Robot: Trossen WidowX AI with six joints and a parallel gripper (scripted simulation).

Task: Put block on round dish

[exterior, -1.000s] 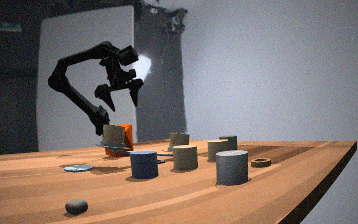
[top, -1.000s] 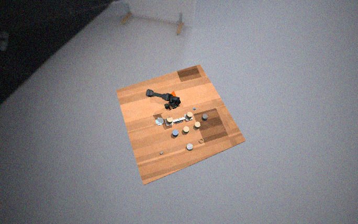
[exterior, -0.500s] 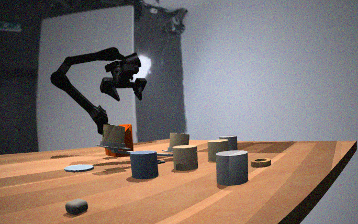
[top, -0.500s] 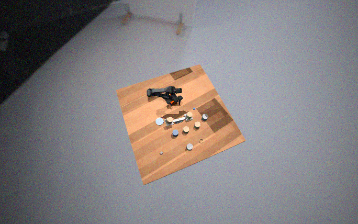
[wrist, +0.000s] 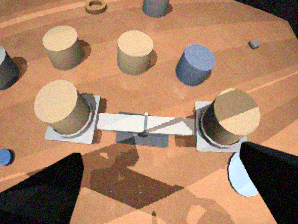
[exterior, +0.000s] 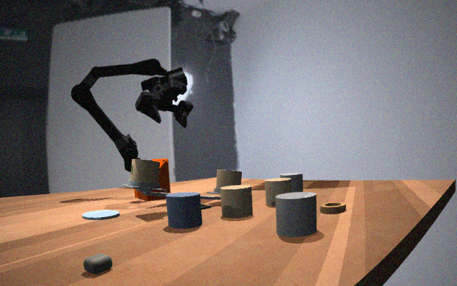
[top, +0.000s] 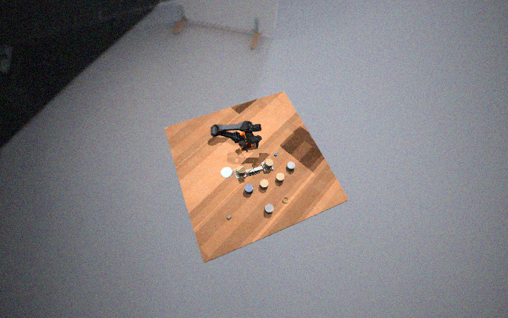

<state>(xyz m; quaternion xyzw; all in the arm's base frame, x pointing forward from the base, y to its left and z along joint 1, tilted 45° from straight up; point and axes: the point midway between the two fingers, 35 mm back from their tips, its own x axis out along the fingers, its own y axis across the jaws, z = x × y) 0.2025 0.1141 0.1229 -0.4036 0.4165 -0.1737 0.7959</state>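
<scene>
Now: gripper tip 10 cm short of the teal block, 11 cm to the right of it and 19 cm above it. From my gripper tip the other things lie so: round dish 24 cm to the right, 23 cm below; then blue cup 21 cm ahead, 12 cm to the right, 20 cm below; then ring 43 cm ahead, 12 cm to the left, 23 cm below.
</scene>
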